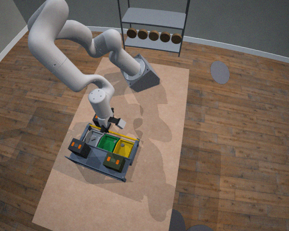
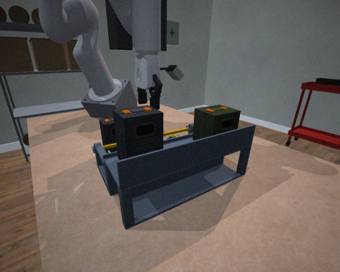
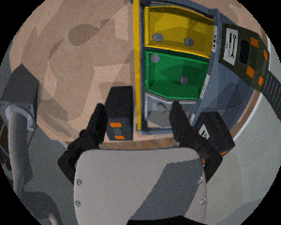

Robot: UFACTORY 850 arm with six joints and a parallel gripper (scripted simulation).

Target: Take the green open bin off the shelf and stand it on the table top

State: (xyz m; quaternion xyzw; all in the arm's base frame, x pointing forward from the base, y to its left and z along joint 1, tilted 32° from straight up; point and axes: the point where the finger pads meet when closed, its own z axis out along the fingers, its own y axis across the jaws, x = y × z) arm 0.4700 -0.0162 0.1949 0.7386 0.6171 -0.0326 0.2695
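Right now my hand is 120 mm above the thin yellow bar. From my hand the other things lie so: yellow bin (140 mm below, 130 mm ahead, 80 mm to the left); green bin (140 mm below, 100 mm ahead, 30 mm to the right).
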